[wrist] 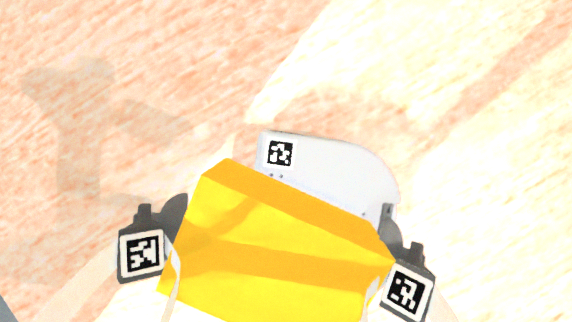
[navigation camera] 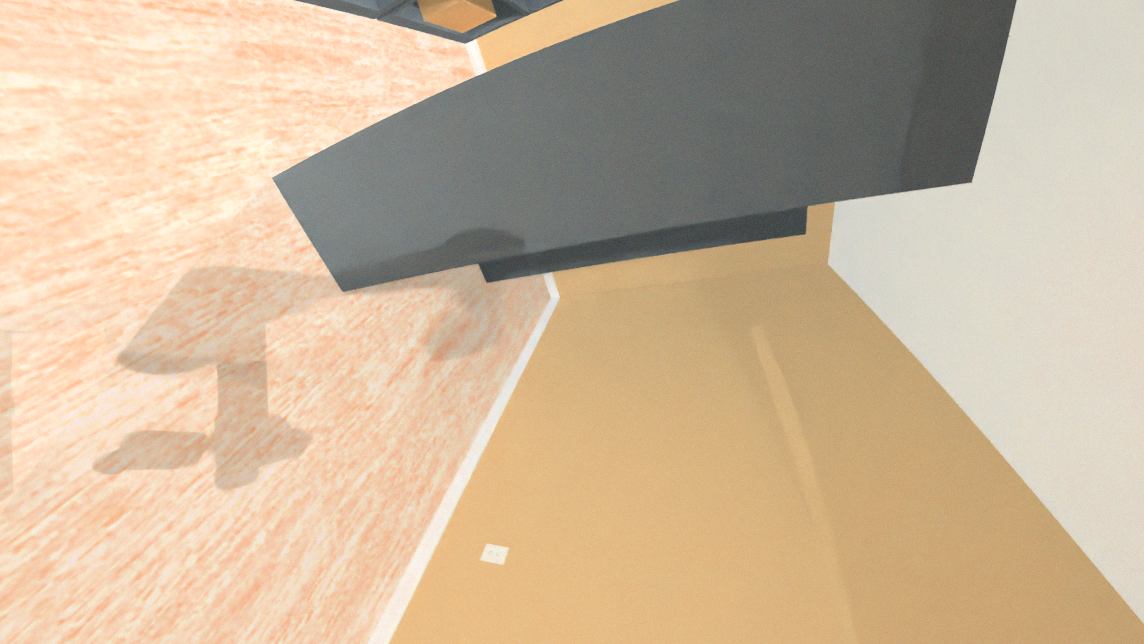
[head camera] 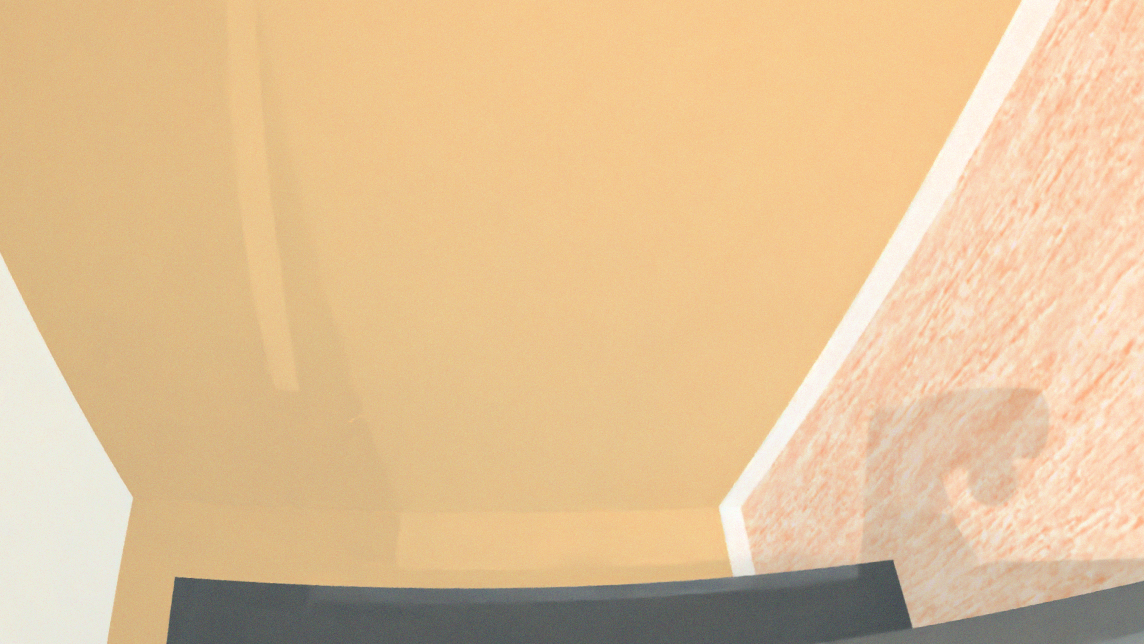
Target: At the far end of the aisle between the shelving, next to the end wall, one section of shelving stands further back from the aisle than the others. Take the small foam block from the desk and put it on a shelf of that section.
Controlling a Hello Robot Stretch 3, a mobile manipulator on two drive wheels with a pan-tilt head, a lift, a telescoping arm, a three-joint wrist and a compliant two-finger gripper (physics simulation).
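Places are measured from the robot's base along level axes (x ahead, y left, z up), in centimetres.
Pixels of known places: gripper, fingertip midpoint: (wrist: 280,228).
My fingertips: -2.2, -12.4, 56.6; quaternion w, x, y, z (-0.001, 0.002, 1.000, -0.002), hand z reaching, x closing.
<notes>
Behind a point stands the place of what it marks, as x, y, z.
The foam block (wrist: 280,270) @(-2.4, -12.5, 61.8) shows bright yellow in the wrist view. My gripper (wrist: 280,228) @(-2.2, -12.4, 56.6) is shut on it, with one finger at each side, and holds it above the pinkish floor. In the navigation view, seen sideways, a large plain dark grey side panel of shelving (navigation camera: 640,144) @(76.1, 49.2, 119.8) crosses the upper half. Part of a darker grey panel (navigation camera: 680,240) @(187.3, 55.7, 127.2) (head camera: 520,620) @(186.3, 57.2, 106.2) shows beyond it, close to the tan end wall (navigation camera: 640,400) @(192.6, -31.1, 96.2) (head camera: 560,240) @(189.1, -33.5, 97.5). Which section stands further back cannot be told for certain. The shelf openings of these two do not show. The desk does not show.
Shelving with an orange-brown box (navigation camera: 457,13) @(136.4, 201.1, 23.4) shows at the top edge of the navigation view. A white baseboard (navigation camera: 480,440) @(166.4, -48.4, 4.4) (head camera: 880,264) @(188.1, -32.6, 8.6) runs between the tan wall and the floor (navigation camera: 120,200) @(27.0, 48.9, 0.1) (head camera: 1040,240) @(133.0, -31.3, 0.0). The robot's shadow lies on the floor. A pale surface (navigation camera: 1040,320) @(139.6, -1.7, 243.8) is at the right.
</notes>
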